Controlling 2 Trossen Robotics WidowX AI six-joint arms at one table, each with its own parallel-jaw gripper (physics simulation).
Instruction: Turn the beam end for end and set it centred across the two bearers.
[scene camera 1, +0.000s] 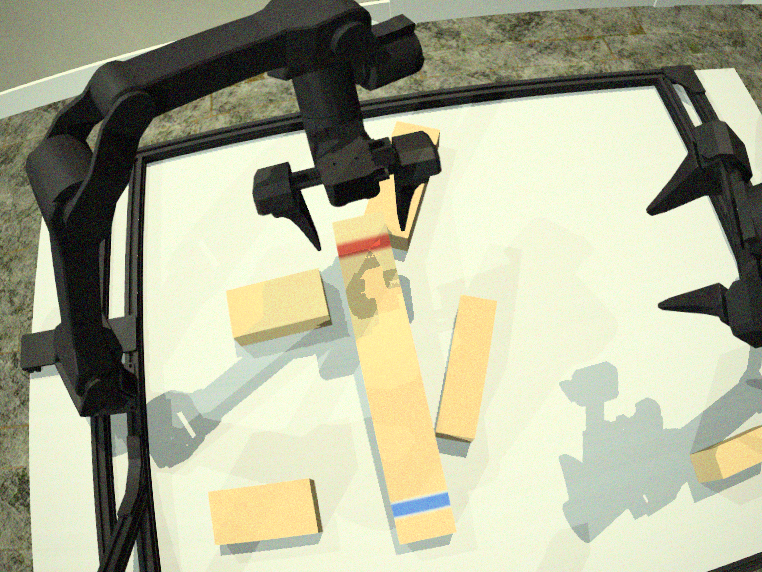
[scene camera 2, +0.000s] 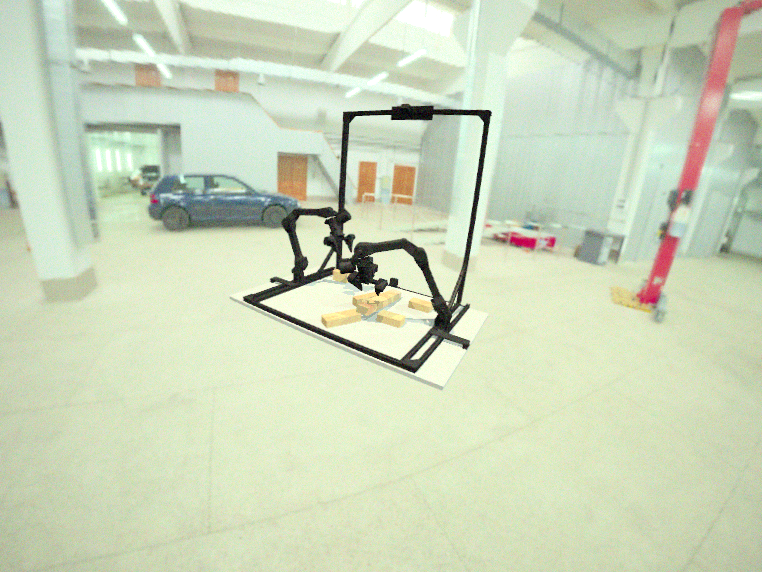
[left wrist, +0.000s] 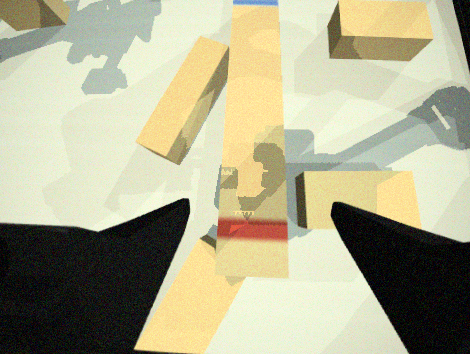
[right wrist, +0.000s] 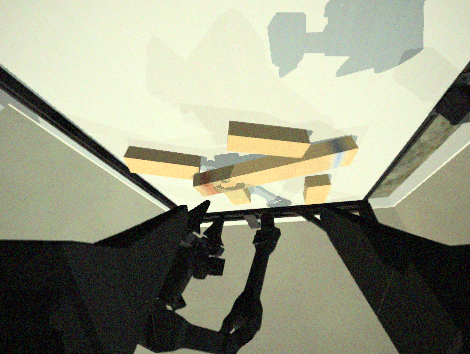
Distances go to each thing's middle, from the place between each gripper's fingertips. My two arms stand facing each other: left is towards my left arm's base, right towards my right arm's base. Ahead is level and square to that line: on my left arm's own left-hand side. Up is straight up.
I see my right gripper 240 mm to the right of the long beam (scene camera 1: 410, 458) and 210 mm above it.
Now: the long beam 13 cm behind my left hand, 9 cm below it and 1 cm to the right of it.
